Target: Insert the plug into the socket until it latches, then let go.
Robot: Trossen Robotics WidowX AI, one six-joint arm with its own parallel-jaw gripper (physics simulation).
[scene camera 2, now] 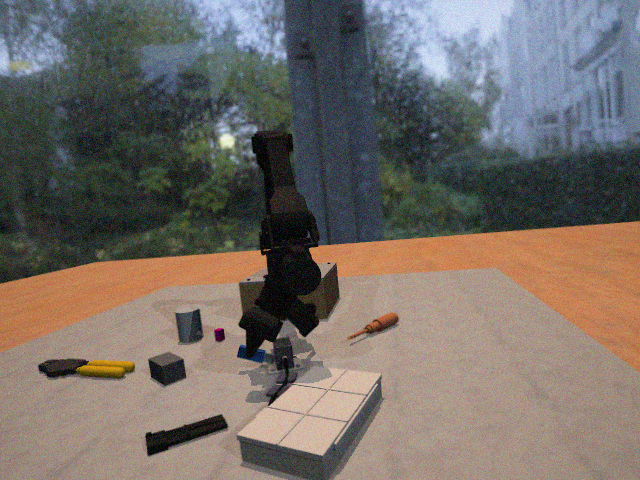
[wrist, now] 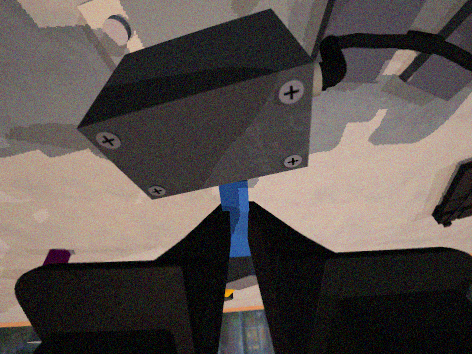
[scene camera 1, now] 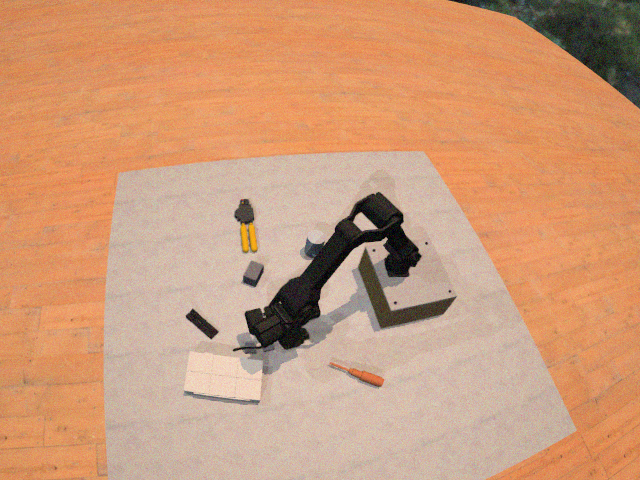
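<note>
The blue plug is held between the black fingers of my gripper, which is shut on it. The grey socket housing has screws at its corners and sits right in front of the plug. In scene camera 2 a pale, clear piece shows between the blue body and the housing. In the wrist view the housing looks turned against the plug and covers the plug's front end, so how deep it sits cannot be seen. A black cable leaves the housing. The arm hides the plug in scene camera 1.
A white tiled block lies beside the cable. A black bar, a dark cube, pliers, a grey cylinder, a magenta piece and an orange screwdriver lie around.
</note>
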